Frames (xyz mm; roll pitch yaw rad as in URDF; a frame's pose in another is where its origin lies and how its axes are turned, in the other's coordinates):
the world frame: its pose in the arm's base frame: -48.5 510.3 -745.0 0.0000 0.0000 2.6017
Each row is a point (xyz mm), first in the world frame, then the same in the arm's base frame.
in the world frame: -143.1 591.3 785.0
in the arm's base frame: -229.7 -70.5 40.0
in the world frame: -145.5 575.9 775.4
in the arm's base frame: -219.7 -58.5 30.4
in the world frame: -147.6 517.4 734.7
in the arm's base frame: -187.9 -9.4 -10.3
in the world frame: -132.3 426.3 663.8
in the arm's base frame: -154.2 76.6 -81.2
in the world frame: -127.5 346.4 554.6
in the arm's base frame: -117.2 147.6 -190.4
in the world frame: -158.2 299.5 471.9
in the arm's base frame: -66.8 172.1 -273.1
